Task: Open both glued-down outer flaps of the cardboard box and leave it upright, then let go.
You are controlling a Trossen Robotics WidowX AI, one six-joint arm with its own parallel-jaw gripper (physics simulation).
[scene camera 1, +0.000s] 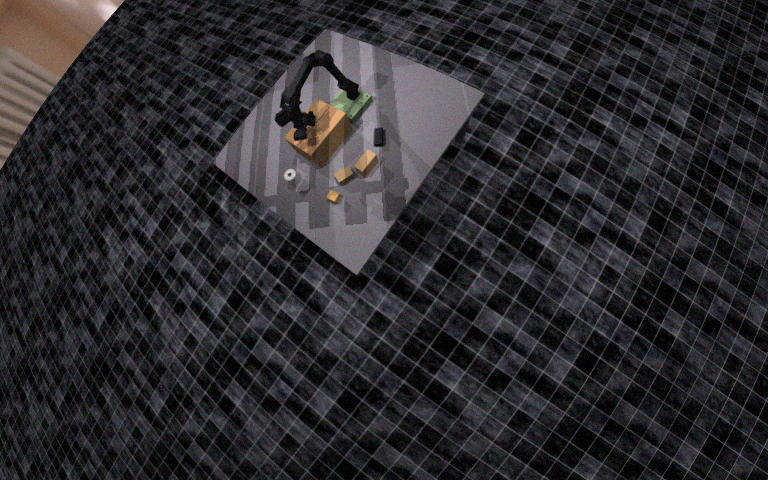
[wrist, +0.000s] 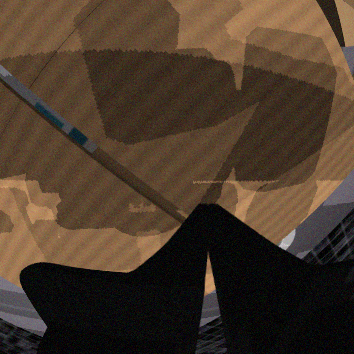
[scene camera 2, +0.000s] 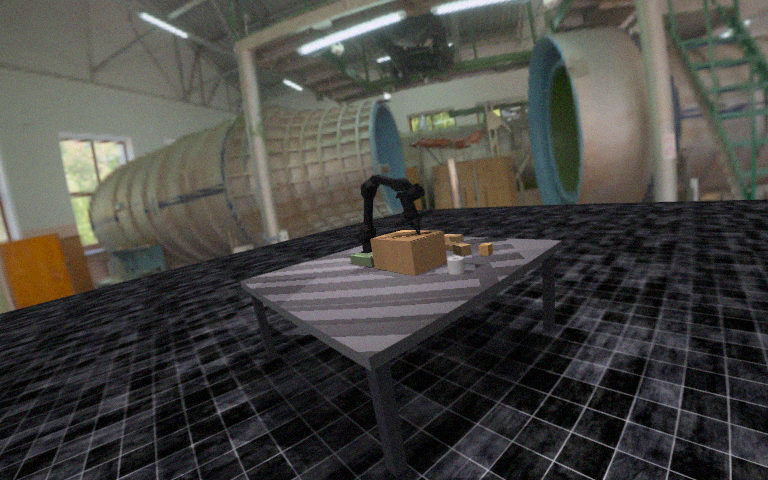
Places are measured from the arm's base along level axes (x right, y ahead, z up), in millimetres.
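Pixels of known places: gripper, fingertip midpoint: (wrist: 206, 212) (scene camera 2: 419, 235); arm's base, origin of the base link: (scene camera 1: 353, 95) (scene camera 2: 368, 251).
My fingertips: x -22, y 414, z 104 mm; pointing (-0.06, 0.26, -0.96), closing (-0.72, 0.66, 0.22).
Observation:
For each thing: its top centre in the pictures, then the offset to it from my fingertips. "spot": a spot on its surface instead. Level surfaces: height alone.
- brown cardboard box, middle of its top: (wrist: 22, 95) (scene camera 2: 405, 234) (scene camera 1: 314, 125) dx +9, dy -87, dz +1 mm
- flap, surface spot: (wrist: 175, 105) spot: dx -22, dy -44, dz -1 mm
- white roll, middle of its top: (wrist: 273, 243) (scene camera 2: 455, 258) (scene camera 1: 289, 174) dx +4, dy +206, dz -95 mm
- black object, middle of its top: (scene camera 1: 378, 135) dx -276, dy -268, dz -123 mm
- table, its level: dz -156 mm
The brown cardboard box (scene camera 1: 335, 141) (scene camera 2: 396, 254) stands upright on the table. In the wrist view, its two outer flaps meet along a narrow diagonal seam: one flap (wrist: 175, 105) lies above the seam and the other flap (wrist: 90, 200) below it. Both look down or nearly flat. Grey and teal show in the slit at the left, and a brown strip further along it. My gripper (scene camera 1: 310, 131) (scene camera 2: 418, 232) (wrist: 206, 212) is shut and empty, pointing down over the box top. Its tips are at the seam's end; they hide the contact, so I cannot tell how deep they reach.
A white roll (scene camera 1: 289, 174) (scene camera 2: 455, 264) stands near the box. Tan blocks (scene camera 1: 366, 163) (scene camera 1: 343, 176) (scene camera 1: 333, 196) and a black object (scene camera 1: 378, 136) lie on the table (scene camera 1: 430, 101). A green plate (scene camera 1: 362, 105) (scene camera 2: 361, 259) is at the arm's base, beside the box.

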